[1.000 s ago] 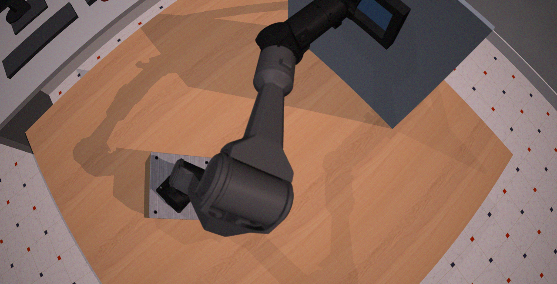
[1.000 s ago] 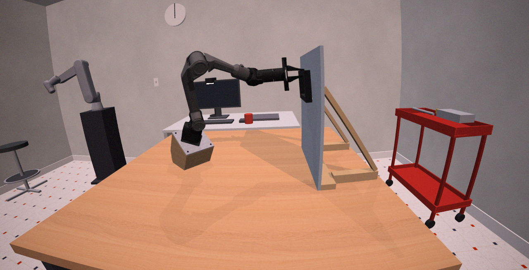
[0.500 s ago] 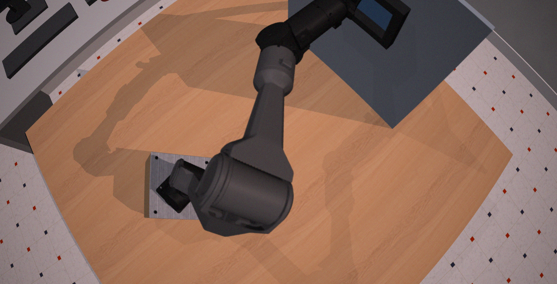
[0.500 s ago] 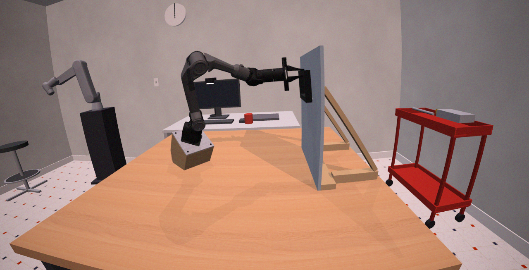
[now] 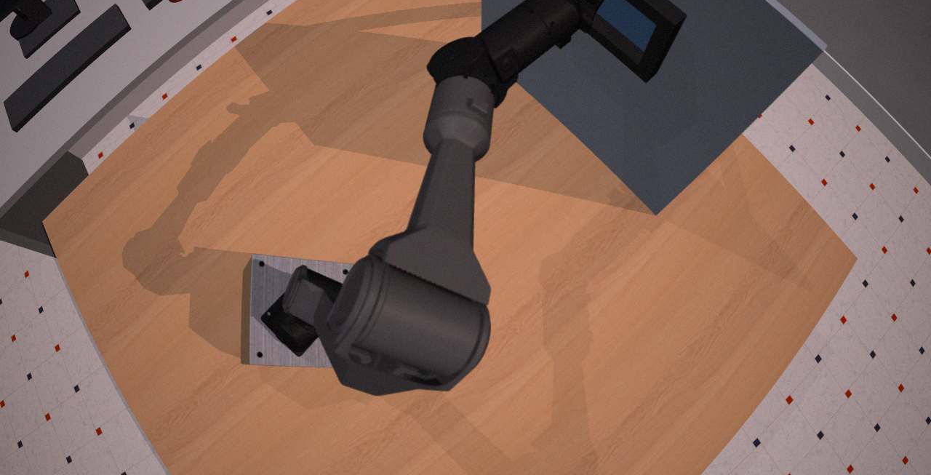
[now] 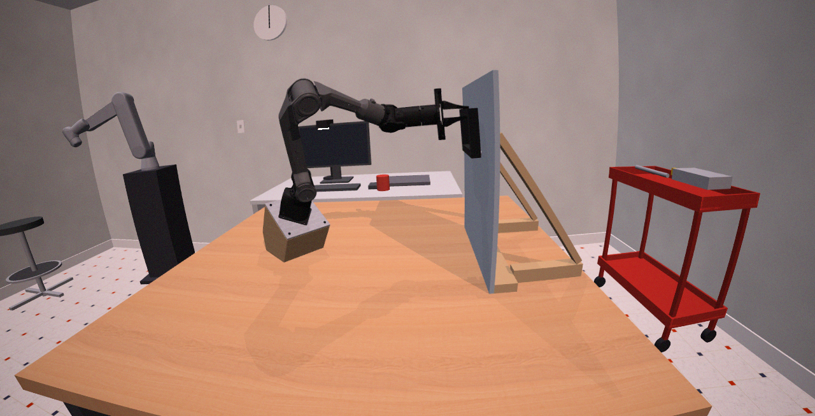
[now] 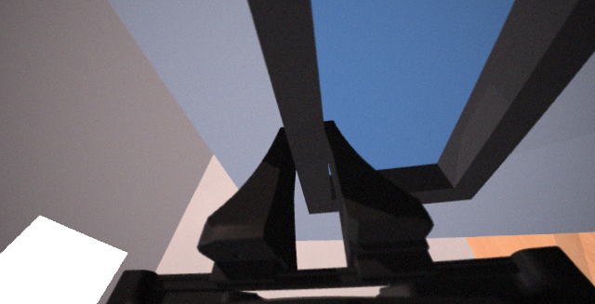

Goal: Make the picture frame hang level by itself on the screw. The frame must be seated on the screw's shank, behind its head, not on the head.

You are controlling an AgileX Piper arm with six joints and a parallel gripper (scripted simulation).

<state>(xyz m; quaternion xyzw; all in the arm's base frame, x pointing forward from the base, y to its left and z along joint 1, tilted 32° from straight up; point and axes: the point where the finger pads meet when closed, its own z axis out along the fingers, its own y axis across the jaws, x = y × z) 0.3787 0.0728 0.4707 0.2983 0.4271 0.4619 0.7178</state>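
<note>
My gripper is now 50 mm above the picture frame, 20 mm to the left of it and 10 mm short of it. Also, from my hand: wall panel 170 mm below, 30 mm ahead, 10 mm to the right.
</note>
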